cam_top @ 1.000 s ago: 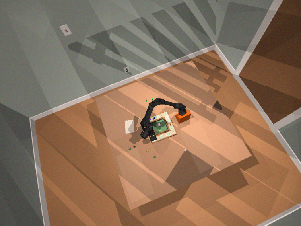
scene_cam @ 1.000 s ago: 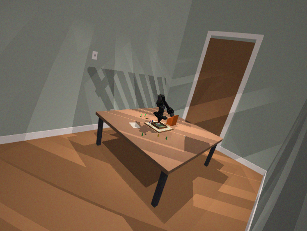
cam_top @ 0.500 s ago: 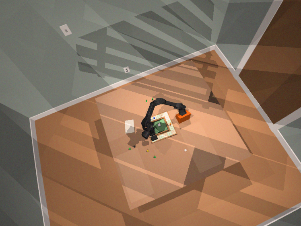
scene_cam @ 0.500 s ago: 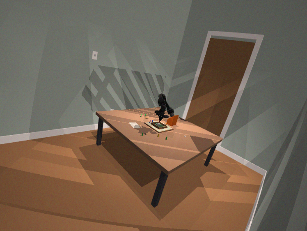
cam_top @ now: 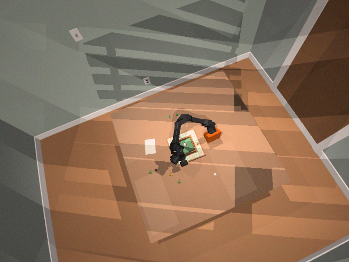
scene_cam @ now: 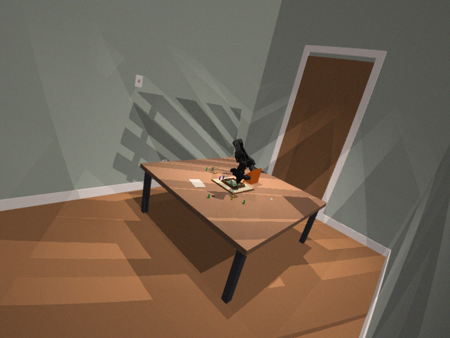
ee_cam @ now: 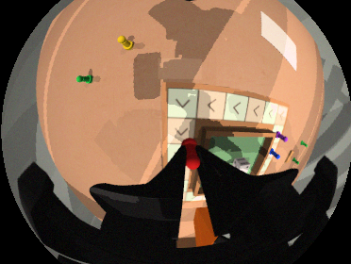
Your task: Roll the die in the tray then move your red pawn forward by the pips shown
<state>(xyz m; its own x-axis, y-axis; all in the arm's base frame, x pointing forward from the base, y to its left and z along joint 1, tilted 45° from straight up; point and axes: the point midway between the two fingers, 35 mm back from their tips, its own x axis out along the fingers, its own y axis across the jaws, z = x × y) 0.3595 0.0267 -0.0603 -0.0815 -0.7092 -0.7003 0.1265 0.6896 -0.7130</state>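
My gripper tip is 9 cm past the green felt tray, 9 cm to the left of it and 7 cm above it. From my gripper tip the other things lie so: red pawn 1 cm above; grey-white die 9 cm behind, 11 cm to the right, 6 cm below; orange pawn 20 cm behind, 6 cm to the right, 5 cm below.
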